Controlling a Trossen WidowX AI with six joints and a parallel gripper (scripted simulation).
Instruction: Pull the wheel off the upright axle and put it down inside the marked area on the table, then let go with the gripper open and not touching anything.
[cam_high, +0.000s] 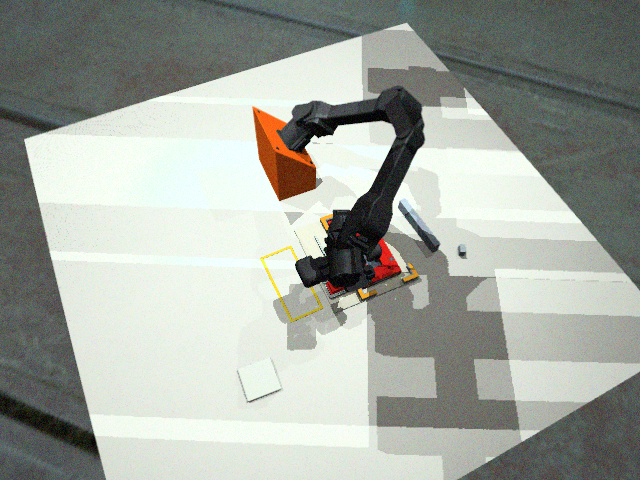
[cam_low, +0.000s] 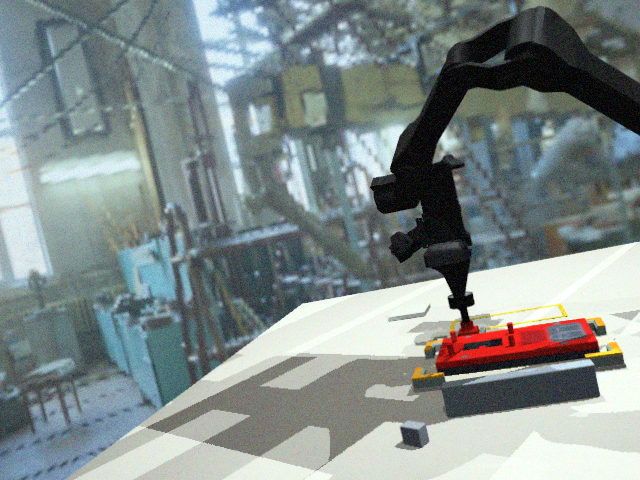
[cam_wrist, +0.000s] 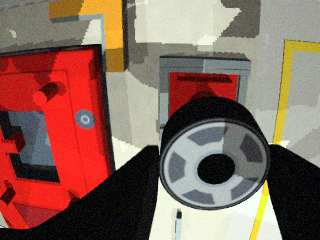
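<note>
The upright axle lies 3 cm below my gripper tip. From my gripper tip the other things lie so: wheel right at my gripper tip; pale square tile 27 cm to the right, 10 cm ahead, 6 cm below; grey bar 28 cm to the left, 5 cm below, 3 cm behind.
</note>
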